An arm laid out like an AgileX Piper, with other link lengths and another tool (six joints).
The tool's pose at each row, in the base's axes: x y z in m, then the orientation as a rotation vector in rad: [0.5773 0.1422 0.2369 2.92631 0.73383 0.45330]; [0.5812 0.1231 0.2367 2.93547 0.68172 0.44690]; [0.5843 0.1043 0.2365 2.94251 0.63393 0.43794]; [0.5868 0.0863 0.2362 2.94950 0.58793 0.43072]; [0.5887 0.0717 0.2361 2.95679 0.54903 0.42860]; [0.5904 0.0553 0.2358 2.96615 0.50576 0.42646]
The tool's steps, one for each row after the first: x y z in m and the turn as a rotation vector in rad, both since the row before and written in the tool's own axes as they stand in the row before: [-0.0058 0.0185 0.0017 -0.00773 -0.00745 0.03339]; [-0.0057 0.0181 0.0016 -0.00758 -0.00888 0.03027]; [-0.0054 0.0173 0.0017 -0.00641 -0.00746 0.02945]; [-0.0040 0.0141 0.0013 -0.00357 -0.00344 0.02558]; [-0.0045 0.0158 0.0016 -0.00220 -0.00348 0.02886]
